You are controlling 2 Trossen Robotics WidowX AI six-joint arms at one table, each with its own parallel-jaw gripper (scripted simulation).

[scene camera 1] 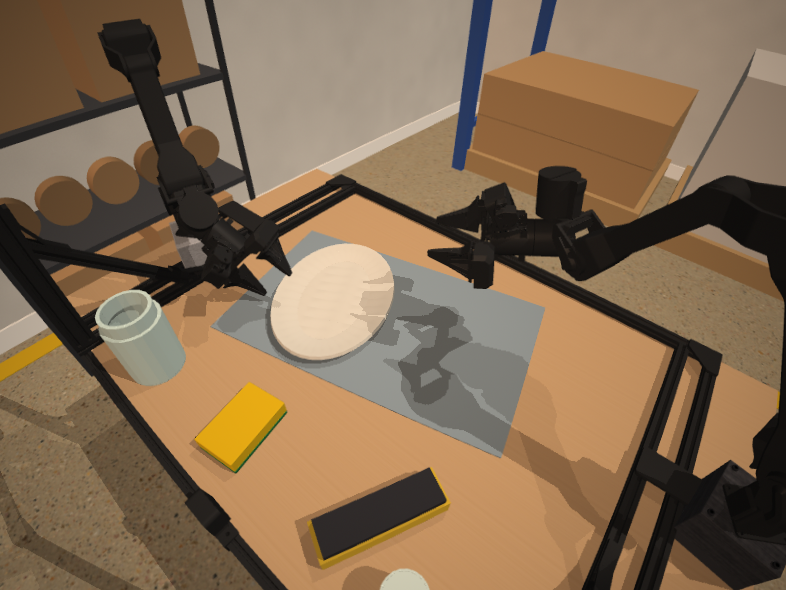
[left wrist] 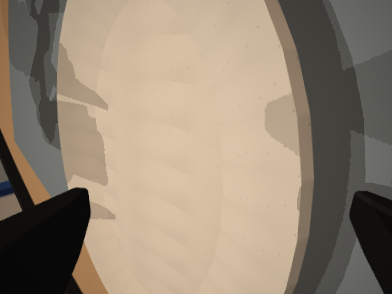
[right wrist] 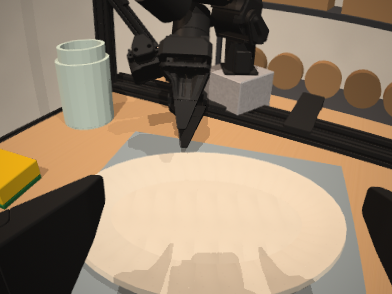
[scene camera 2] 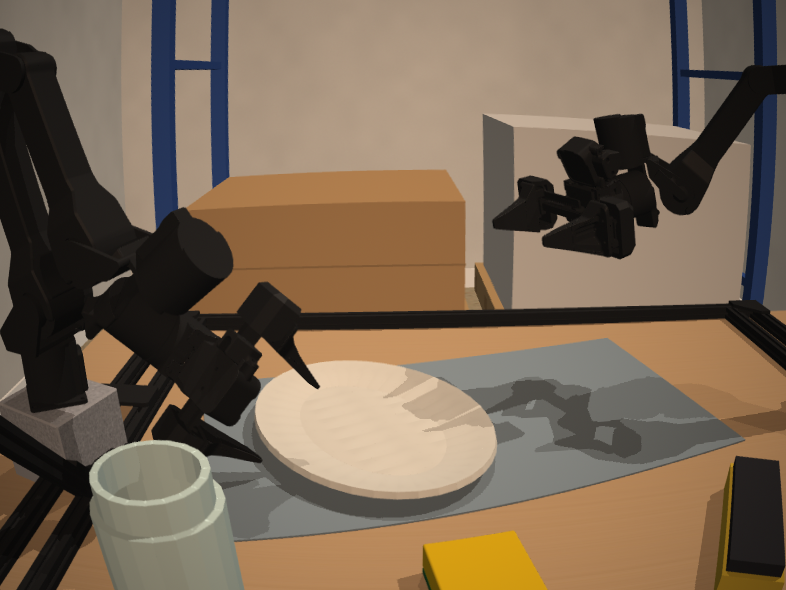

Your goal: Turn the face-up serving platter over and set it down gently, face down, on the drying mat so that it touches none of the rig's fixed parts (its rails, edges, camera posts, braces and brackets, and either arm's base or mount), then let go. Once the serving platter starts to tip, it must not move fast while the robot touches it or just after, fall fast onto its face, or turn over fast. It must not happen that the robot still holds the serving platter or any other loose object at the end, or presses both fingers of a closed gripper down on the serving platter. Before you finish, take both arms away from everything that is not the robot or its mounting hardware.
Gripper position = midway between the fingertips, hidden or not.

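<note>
Cream oval serving platter (scene camera 2: 377,430), (scene camera 1: 337,298), (left wrist: 192,134), (right wrist: 192,215). Pale green jar (scene camera 1: 147,347), (right wrist: 84,79); out of frame in the left wrist view. My left gripper (scene camera 2: 288,424), (scene camera 1: 278,284), (left wrist: 225,204), (right wrist: 182,139). My right gripper (scene camera 2: 517,232).
</note>
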